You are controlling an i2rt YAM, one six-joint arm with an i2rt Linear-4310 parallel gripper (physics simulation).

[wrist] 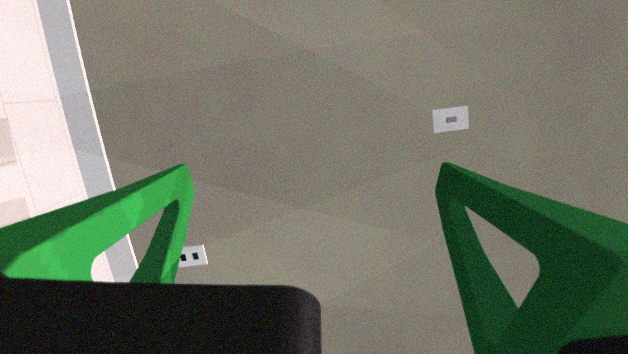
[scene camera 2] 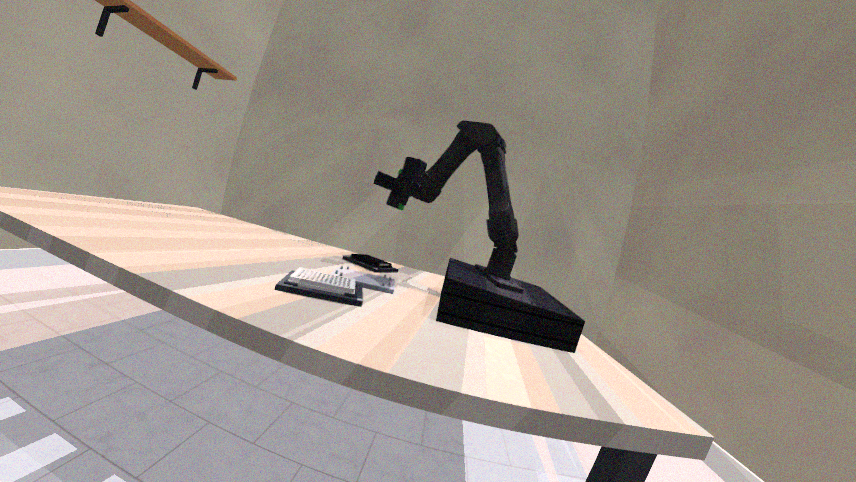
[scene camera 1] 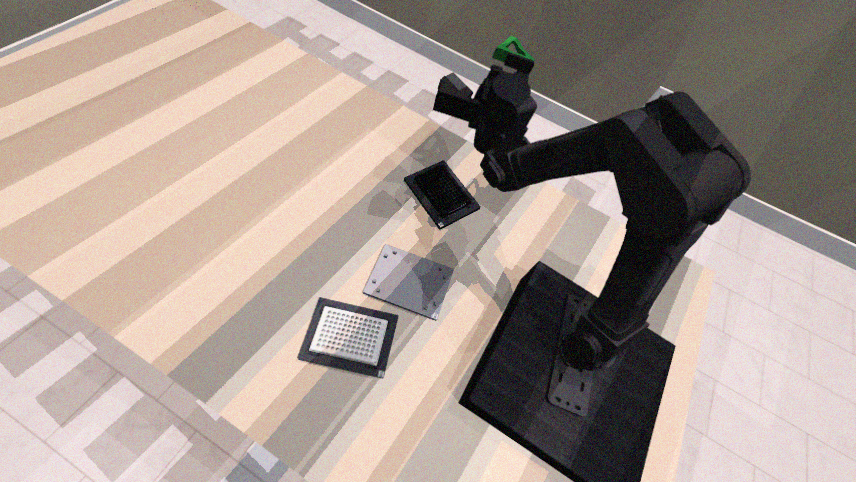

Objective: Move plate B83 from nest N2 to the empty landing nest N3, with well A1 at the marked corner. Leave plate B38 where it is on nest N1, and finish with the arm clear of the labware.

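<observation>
Three nests lie in a row on the striped table. The far one holds a dark plate. The middle one is a bare grey nest. The near one holds a plate with pale wells. No labels are readable. My gripper has green fingers, is raised high above the far table edge, and points away from the labware. In the wrist view the gripper is open and empty, with only the floor beyond the table visible between its fingers.
The arm's black base stands to the right of the nests. The table's far edge runs close under the gripper. A wooden shelf hangs on the wall, far off.
</observation>
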